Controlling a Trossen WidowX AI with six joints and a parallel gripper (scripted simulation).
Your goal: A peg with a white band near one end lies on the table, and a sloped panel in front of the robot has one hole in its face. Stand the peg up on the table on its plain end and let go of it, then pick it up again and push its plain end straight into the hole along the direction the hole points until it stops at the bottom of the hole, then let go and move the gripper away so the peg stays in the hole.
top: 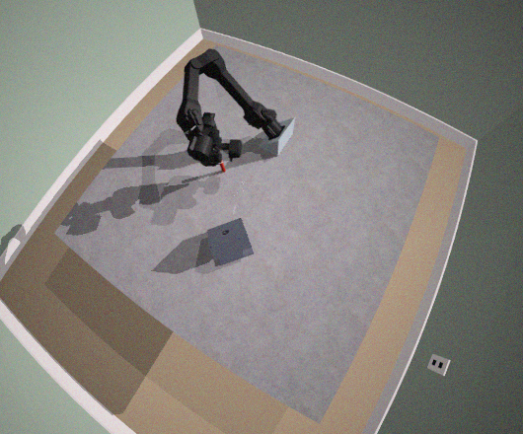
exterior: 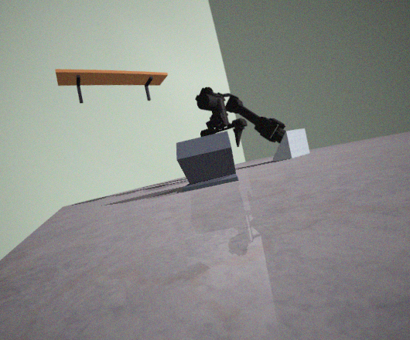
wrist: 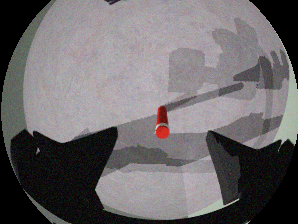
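Right now my gripper tip is 30 mm above the red peg. Also, from my gripper tip: sloped panel (250 mm ahead, 170 mm to the left, 30 mm below).
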